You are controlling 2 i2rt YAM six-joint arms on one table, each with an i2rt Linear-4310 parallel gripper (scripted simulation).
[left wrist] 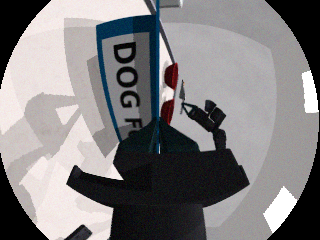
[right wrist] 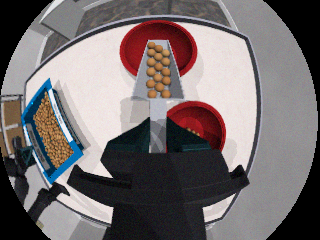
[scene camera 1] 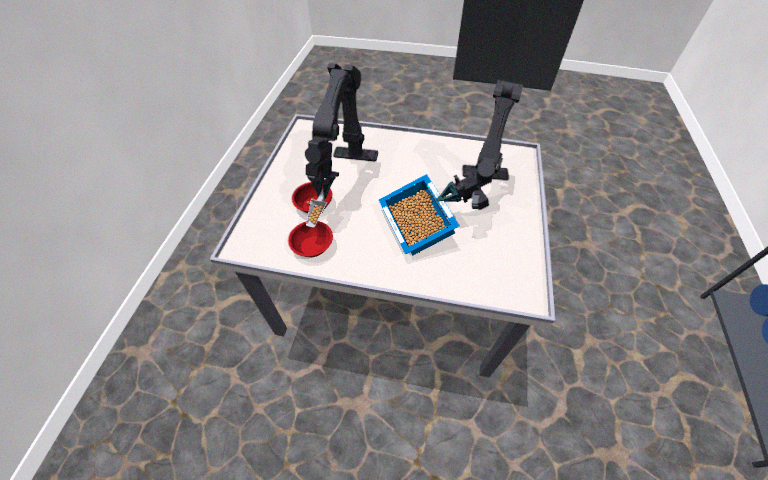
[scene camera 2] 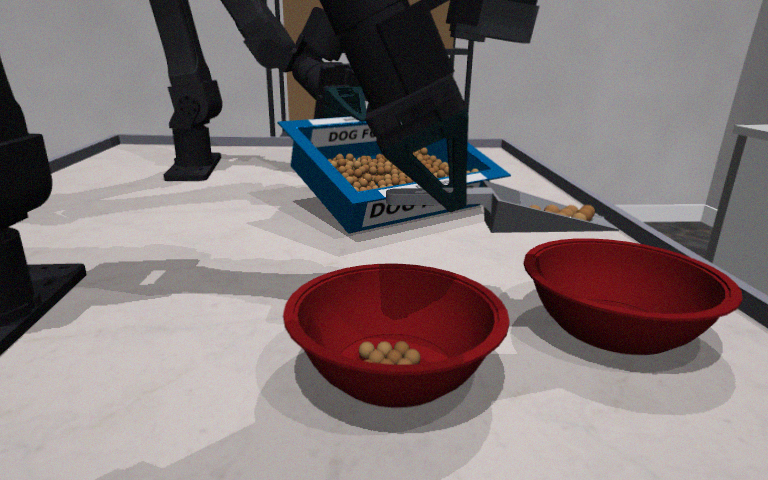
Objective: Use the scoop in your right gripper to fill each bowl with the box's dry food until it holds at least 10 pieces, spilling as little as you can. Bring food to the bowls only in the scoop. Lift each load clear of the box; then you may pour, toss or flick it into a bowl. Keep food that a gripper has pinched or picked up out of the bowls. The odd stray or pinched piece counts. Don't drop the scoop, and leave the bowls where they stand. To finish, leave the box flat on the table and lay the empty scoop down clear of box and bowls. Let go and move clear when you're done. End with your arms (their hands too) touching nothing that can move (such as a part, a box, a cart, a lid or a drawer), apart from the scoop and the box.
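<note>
Grey scoop (scene camera 2: 501,217), (right wrist: 158,106). Blue dog food box (scene camera 1: 423,183). Red bowl (scene camera 2: 453,321). Another red bowl (scene camera 2: 592,273). My left gripper (scene camera 2: 364,122), (left wrist: 157,121). My right gripper (scene camera 2: 456,205), (right wrist: 158,121).
</note>
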